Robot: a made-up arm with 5 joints.
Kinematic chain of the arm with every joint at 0, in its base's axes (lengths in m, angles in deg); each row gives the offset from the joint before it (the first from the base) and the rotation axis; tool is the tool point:
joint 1: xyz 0 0 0.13 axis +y
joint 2: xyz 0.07 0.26 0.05 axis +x
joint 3: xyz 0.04 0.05 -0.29 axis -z
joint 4: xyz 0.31 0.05 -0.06 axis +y
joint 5: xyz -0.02 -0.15 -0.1 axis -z
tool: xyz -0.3 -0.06 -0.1
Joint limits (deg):
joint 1: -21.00..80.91
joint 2: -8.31..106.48
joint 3: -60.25..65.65
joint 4: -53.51..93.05
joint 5: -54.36..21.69
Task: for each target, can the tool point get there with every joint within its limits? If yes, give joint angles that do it. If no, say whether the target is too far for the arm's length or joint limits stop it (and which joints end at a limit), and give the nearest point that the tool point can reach.
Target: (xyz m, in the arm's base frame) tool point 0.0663 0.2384 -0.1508
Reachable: yes | joints 63.59 39.23 -32.57 81.88 -9.74
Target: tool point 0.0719 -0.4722 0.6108
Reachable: no: joint limits stop it (at a limit: joint 1, joint 2, joint 4, joint 5) | nearest point -0.1205 -0.0360 0.2356 | short by 0.607 m
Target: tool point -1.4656 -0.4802 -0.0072
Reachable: no: too far | nearest point -0.6346 -0.0785 0.0155 | short by 0.923 m
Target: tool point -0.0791 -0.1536 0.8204
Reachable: no: joint limits stop it (at a limit: joint 1, joint 2, joint 3, joint 4, joint 5) | nearest point -0.1387 0.0206 0.2966 | short by 0.555 m
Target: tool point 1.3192 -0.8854 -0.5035
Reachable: no: too far | nearest point 0.6043 -0.1737 -0.1602 | short by 1.066 m
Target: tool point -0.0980 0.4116 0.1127
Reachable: yes | joints 47.05 91.09 46.57 69.73 -17.48
